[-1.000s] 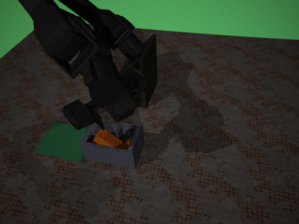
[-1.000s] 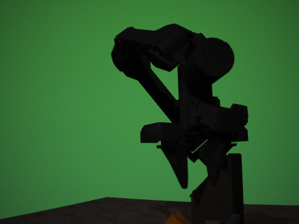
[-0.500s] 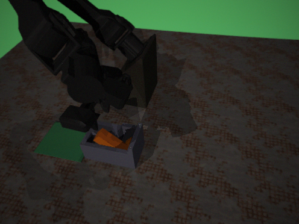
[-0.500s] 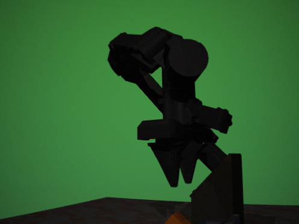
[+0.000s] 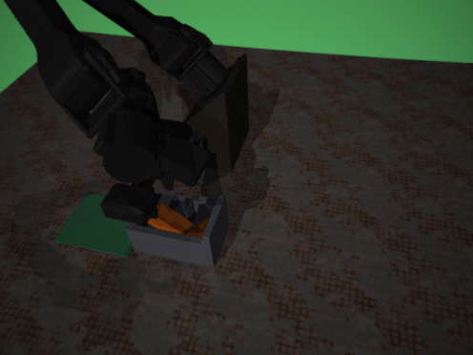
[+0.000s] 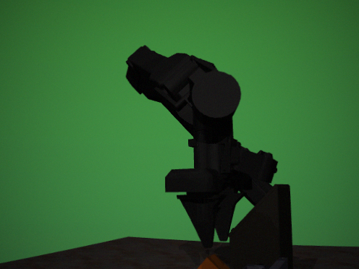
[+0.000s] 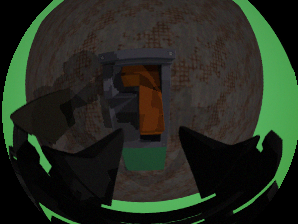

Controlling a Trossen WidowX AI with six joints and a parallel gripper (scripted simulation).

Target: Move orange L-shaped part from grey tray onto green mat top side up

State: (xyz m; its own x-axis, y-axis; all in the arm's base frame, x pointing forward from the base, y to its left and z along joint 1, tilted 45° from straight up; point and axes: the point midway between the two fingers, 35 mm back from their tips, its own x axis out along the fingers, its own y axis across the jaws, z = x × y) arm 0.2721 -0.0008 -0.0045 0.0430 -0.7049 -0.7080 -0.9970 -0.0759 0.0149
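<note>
Now: the orange L-shaped part 7 cm below my gripper tip, 3 cm to the left of it and 2 cm behind it. The rest, counted from my gripper tip: green mat: 14 cm to the right, 13 cm below, 1 cm behind.
</note>
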